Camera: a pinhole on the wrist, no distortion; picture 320 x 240 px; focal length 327.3 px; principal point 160.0 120.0 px. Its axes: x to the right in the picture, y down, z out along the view. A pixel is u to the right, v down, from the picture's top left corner.
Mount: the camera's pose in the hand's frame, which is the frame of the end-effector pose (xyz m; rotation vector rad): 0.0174 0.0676 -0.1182 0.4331 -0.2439 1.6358
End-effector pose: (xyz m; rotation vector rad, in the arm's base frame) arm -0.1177 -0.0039 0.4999 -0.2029 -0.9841 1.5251
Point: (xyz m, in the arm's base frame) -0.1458 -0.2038 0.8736
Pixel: 102 190
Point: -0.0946 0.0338 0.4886
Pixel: 53 153
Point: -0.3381 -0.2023 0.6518
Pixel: 293 221
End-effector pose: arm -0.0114 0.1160 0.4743 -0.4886 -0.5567 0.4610
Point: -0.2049 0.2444 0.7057
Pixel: 278 162
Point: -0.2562 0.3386 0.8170
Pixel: 299 126
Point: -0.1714 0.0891 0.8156
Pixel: 149 180
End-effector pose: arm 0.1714 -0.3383 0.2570 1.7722 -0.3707 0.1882
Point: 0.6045 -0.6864 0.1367
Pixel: outside the picture
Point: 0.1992 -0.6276 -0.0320
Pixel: 121 193
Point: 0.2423 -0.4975 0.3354
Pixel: 310 17
